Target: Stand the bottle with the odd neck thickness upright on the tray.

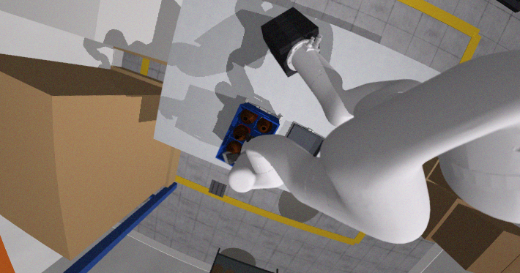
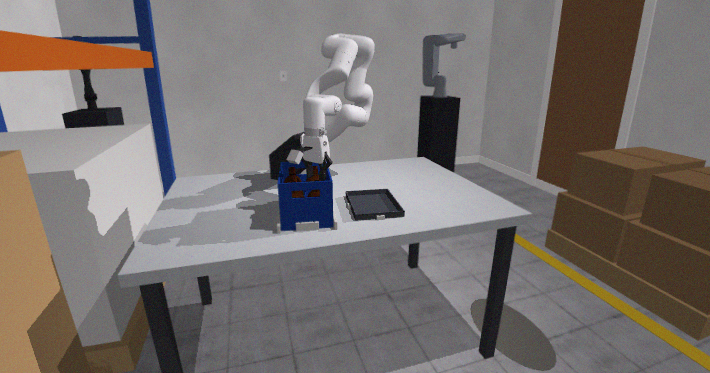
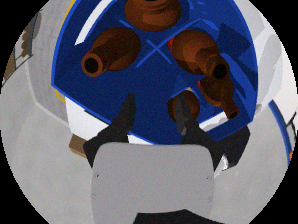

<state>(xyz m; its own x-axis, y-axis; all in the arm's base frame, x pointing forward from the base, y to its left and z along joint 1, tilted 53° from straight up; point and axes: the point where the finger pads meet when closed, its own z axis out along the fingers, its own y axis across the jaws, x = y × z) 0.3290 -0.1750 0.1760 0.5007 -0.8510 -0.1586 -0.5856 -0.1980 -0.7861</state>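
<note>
Now: the blue crate 70 mm below my hand and 40 mm to the right of it. Round my hand: dark tray 230 mm to the left, 150 mm below, 10 mm behind; then glass bottle 100 mm behind, 80 mm to the right, 70 mm below.
</note>
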